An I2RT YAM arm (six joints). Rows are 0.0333 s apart.
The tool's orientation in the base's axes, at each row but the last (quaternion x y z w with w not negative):
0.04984, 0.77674, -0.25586, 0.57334
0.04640, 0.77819, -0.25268, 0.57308
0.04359, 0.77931, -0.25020, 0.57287
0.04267, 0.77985, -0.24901, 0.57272
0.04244, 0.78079, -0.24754, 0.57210
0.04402, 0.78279, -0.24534, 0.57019
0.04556, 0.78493, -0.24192, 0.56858
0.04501, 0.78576, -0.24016, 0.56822
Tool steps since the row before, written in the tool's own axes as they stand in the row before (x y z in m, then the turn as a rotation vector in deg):
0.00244, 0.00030, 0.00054, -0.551, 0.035, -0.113
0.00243, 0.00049, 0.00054, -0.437, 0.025, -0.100
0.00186, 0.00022, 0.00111, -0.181, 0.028, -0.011
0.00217, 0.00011, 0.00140, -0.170, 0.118, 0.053
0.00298, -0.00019, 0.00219, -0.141, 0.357, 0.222
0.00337, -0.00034, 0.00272, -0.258, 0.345, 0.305
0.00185, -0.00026, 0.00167, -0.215, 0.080, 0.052
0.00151, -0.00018, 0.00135, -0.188, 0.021, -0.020
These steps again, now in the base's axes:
-0.00025, -0.00051, -0.00245, 0.101, 0.201, 0.517
-0.00018, -0.00034, -0.00251, 0.070, 0.161, 0.413
0.00041, -0.00070, -0.00202, 0.062, 0.069, 0.158
0.00052, -0.00099, -0.00233, 0.146, 0.117, 0.104
0.00083, -0.00177, -0.00315, 0.367, 0.246, -0.041
0.00109, -0.00219, -0.00359, 0.475, 0.224, 0.051
0.00072, -0.00133, -0.00200, 0.148, 0.092, 0.158
0.00059, -0.00104, -0.00164, 0.056, 0.065, 0.170

